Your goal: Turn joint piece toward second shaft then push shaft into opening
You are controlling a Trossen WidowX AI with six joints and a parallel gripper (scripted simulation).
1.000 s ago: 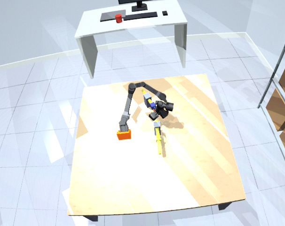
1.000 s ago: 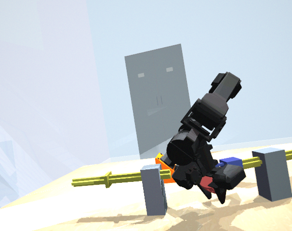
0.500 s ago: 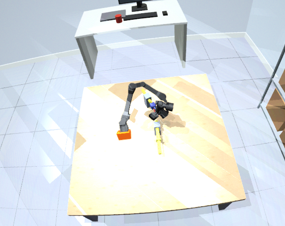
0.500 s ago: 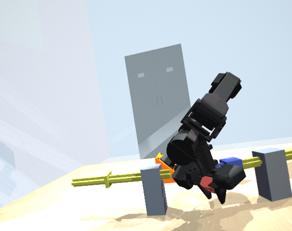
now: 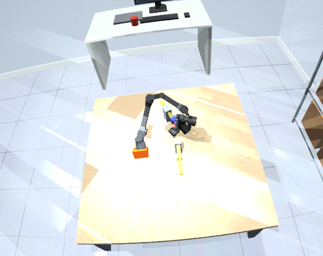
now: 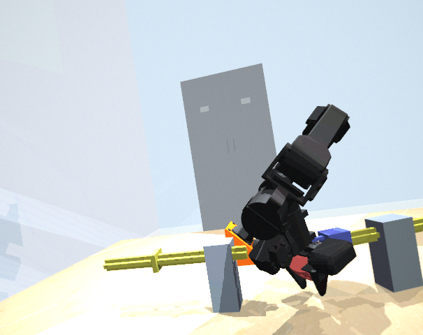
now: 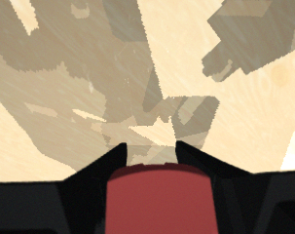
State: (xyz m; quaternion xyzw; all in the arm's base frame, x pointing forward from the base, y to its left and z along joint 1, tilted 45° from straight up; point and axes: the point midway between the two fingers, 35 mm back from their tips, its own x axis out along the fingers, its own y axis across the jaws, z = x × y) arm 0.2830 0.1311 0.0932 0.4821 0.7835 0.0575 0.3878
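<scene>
The red joint piece is 50 mm above my gripper tip.
</scene>
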